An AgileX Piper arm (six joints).
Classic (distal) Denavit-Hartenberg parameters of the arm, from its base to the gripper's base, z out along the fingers. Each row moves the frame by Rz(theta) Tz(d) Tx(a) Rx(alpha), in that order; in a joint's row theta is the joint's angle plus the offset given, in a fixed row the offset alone. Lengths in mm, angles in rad.
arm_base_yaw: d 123  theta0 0  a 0  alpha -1.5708
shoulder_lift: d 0  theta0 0.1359  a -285  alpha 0
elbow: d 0  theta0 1.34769  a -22  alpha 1.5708
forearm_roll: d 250.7  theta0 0  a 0  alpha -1.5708
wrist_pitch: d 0  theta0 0  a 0  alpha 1.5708
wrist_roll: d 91  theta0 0  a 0  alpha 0
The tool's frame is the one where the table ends.
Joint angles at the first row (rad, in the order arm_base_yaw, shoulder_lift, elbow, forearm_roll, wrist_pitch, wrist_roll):
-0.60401, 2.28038, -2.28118, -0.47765, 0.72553, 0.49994
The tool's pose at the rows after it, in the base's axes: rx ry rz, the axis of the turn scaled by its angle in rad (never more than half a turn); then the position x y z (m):
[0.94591, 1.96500, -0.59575, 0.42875, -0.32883, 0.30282]
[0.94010, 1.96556, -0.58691, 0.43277, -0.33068, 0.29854]
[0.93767, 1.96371, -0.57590, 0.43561, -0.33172, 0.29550]
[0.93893, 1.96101, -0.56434, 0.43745, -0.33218, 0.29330]
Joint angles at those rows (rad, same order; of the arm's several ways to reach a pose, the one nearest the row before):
-0.60448, 2.31333, -2.32026, -0.46047, 0.72742, 0.48450
-0.60446, 2.33707, -2.34790, -0.44724, 0.72626, 0.47341
-0.60447, 2.35260, -2.36513, -0.43502, 0.72295, 0.46751
-0.60446, 2.36155, -2.37353, -0.42486, 0.71907, 0.46644

